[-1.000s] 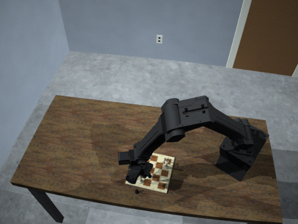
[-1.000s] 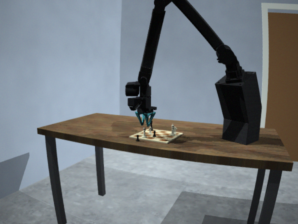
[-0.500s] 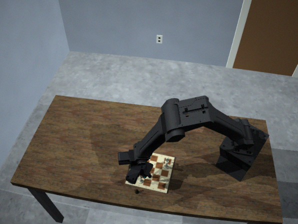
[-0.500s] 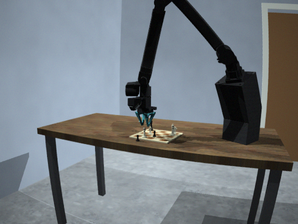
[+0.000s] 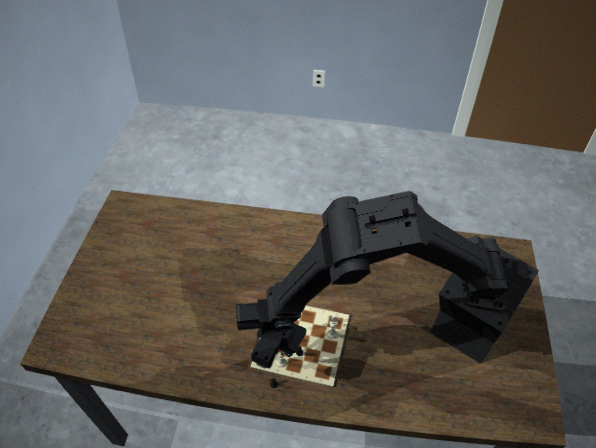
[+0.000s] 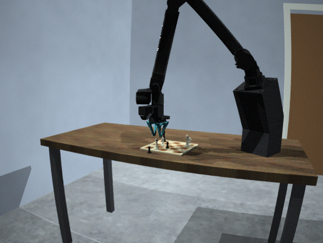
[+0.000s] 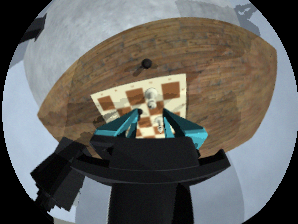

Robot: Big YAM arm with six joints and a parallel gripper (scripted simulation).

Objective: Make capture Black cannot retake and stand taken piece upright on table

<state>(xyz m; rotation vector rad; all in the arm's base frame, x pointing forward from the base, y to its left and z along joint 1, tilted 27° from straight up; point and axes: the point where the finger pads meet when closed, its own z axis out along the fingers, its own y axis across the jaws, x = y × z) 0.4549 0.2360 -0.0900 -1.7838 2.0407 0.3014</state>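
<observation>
My hand is 2 cm past the chessboard, 8 cm to the left of it and 7 cm above it. Round my hand: tall black piece 6 cm ahead, 15 cm to the right, 4 cm below; then tall white piece 10 cm behind, 12 cm to the right, 4 cm below.
</observation>
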